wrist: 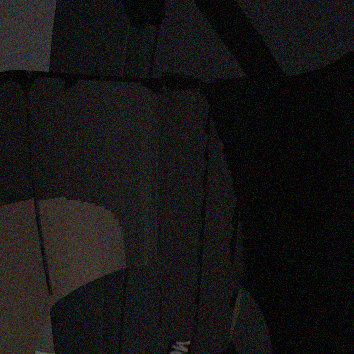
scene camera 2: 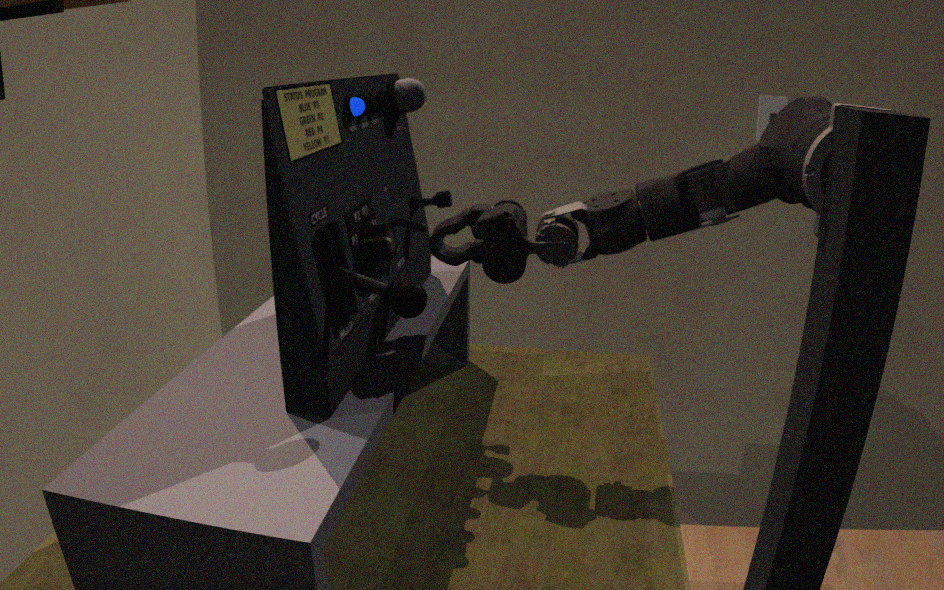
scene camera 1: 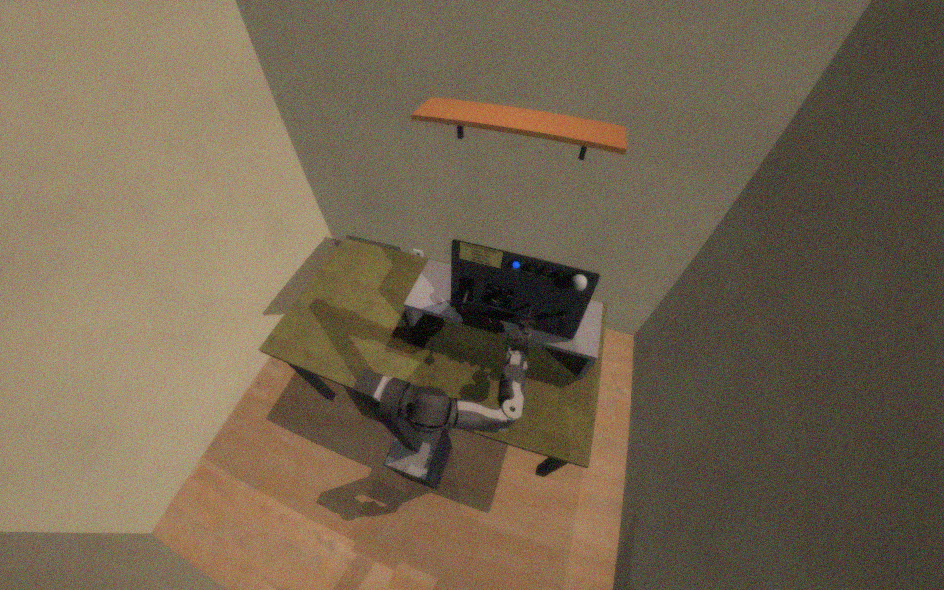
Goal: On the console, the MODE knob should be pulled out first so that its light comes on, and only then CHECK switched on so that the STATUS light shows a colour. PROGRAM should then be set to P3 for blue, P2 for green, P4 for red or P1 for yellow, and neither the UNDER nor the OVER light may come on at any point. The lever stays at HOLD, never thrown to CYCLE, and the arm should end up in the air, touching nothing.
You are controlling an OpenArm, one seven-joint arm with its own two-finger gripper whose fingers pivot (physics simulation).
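The console [scene camera 1: 529, 292] [scene camera 2: 278, 208] faces the arm. A blue light [scene camera 1: 515, 264] [scene camera 2: 357, 106] is lit near its top; its label is too small to read. A large round lamp [scene camera 1: 580, 281] [scene camera 2: 409, 94] is pale, with no colour. The dark knob on a stem [scene camera 2: 442, 198] sticks out at the right. A thin dark switch stick [scene camera 2: 410, 224] points out below it. The PROGRAM selector setting is too dark to read. The lever [scene camera 2: 407, 300] sits low in its slot, away from CYCLE. My gripper [scene camera 1: 526, 321] [scene camera 2: 435, 244] is shut and empty, close to the stick's tip; contact is unclear.
The console stands on a pale raised stand [scene camera 1: 428, 285] [scene camera 2: 229, 417] on the green table [scene camera 1: 348, 299] [scene camera 2: 570, 410]. A yellow card [scene camera 1: 480, 254] [scene camera 2: 309, 121] is on the panel. An orange shelf [scene camera 1: 522, 123] is on the wall above. Dark fingers fill much of the wrist view.
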